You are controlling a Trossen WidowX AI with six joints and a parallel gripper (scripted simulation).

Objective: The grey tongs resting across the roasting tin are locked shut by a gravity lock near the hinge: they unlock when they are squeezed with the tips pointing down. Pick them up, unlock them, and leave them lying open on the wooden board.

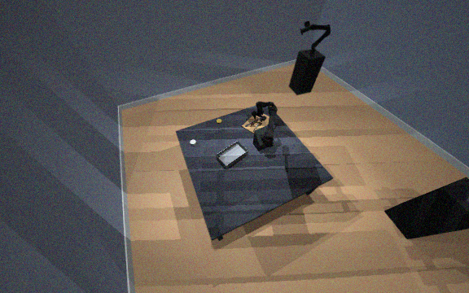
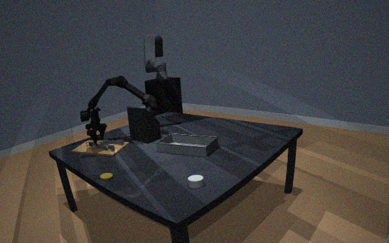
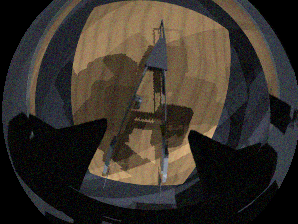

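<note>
The wooden board is 4 cm below my gripper tip and 1 cm to the right of it. Also, from my gripper tip: roasting tin 46 cm ahead, 36 cm to the left, 2 cm below; white puck 83 cm ahead, 7 cm to the left, 3 cm below; yellow disc 46 cm ahead, 19 cm to the right, 4 cm below.
</note>
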